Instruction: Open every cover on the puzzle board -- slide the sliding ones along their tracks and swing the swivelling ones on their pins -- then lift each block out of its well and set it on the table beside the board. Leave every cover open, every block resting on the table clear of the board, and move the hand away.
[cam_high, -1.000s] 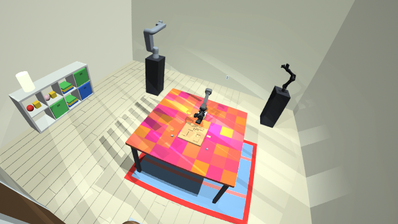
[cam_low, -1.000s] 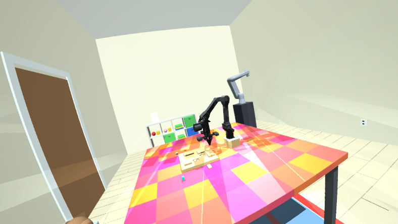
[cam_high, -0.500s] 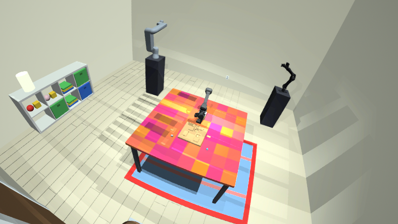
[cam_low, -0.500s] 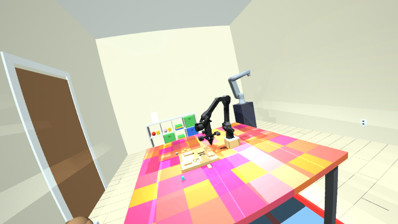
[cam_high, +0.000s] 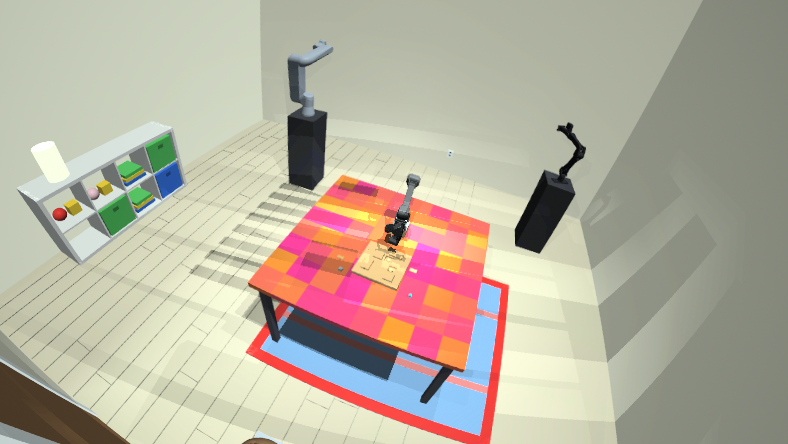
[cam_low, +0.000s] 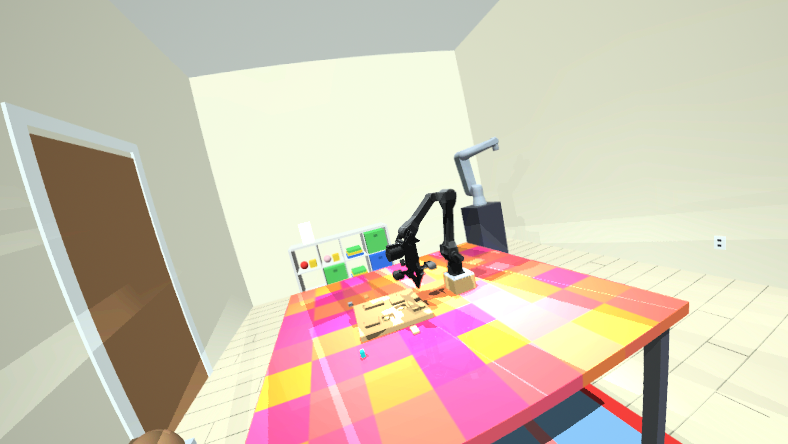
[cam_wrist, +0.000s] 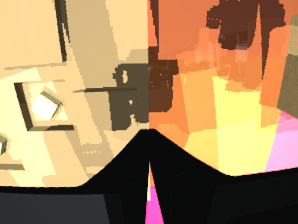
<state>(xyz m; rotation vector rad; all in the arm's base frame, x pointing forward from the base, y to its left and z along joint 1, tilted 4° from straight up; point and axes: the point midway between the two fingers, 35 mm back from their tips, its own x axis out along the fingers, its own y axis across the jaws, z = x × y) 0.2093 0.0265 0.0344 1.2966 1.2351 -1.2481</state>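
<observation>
Now: the tan wooden puzzle board 130 mm ahead of my gripper tip, 40 mm to the right of it and 60 mm below it. Round my gripper tip: cyan block: 310 mm ahead, 190 mm to the left, 70 mm below.
</observation>
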